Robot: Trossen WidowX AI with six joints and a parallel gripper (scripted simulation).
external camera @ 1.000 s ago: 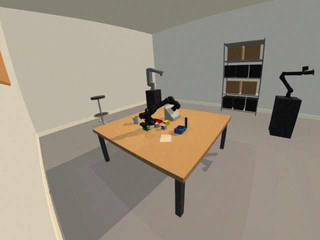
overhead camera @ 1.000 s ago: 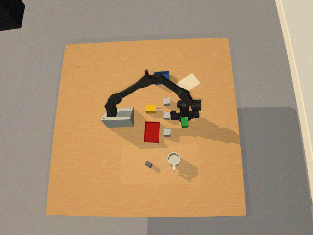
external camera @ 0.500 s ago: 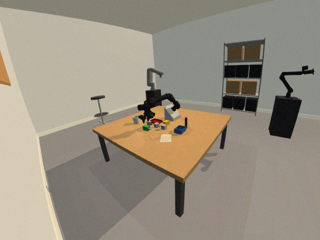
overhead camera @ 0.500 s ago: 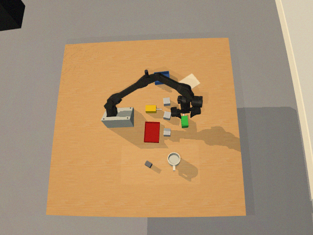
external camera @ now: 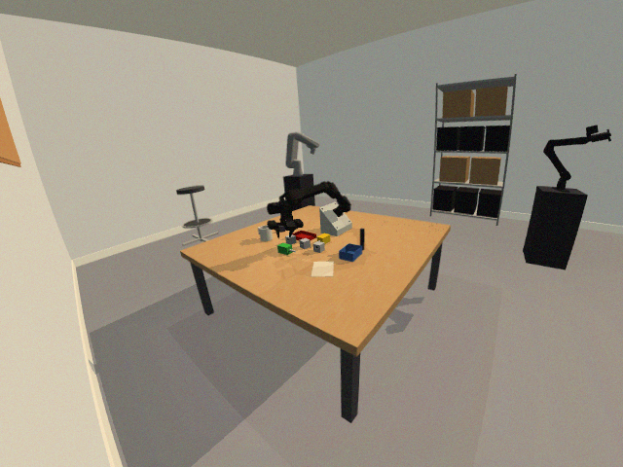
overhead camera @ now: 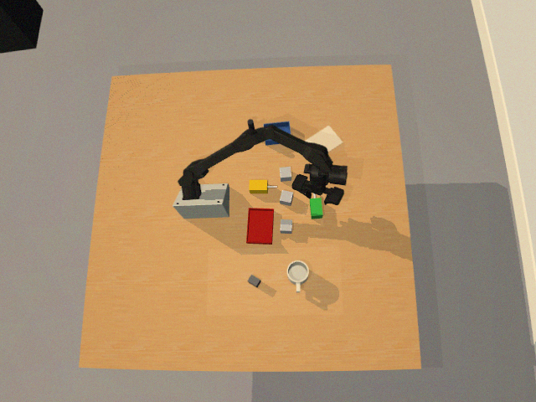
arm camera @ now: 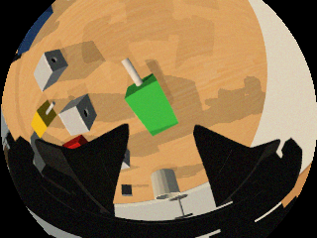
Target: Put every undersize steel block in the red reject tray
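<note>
The green GO gauge lies 70 mm below my gripper tip, 20 mm to the left of it and 10 mm behind it. The rest, counted from my gripper tip: steel block (130 mm behind, 80 mm to the right, 70 mm below); then yellow gauge (200 mm behind, 100 mm to the left, 70 mm below); then red reject tray (230 mm behind, 80 mm below, 60 mm to the right).
</note>
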